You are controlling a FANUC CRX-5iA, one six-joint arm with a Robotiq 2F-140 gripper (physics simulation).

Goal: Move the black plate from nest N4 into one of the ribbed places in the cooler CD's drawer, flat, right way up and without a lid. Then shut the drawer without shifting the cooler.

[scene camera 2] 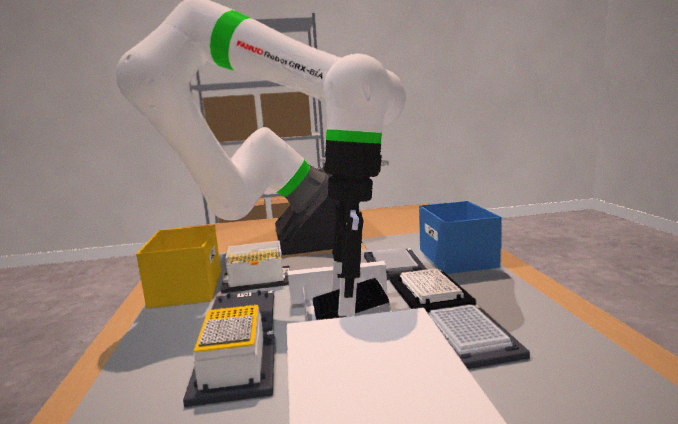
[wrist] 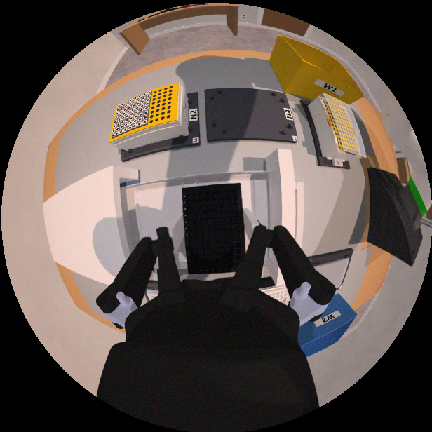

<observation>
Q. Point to a nest N4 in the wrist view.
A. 246, 113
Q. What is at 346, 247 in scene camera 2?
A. My gripper.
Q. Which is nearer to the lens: the white cooler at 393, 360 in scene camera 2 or the yellow-topped tip box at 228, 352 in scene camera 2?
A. The white cooler.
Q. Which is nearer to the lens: the white cooler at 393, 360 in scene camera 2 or the white plate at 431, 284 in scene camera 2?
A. The white cooler.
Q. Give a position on a yellow-topped tip box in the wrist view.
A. At 162, 113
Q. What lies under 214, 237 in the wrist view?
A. A black plate.
</observation>
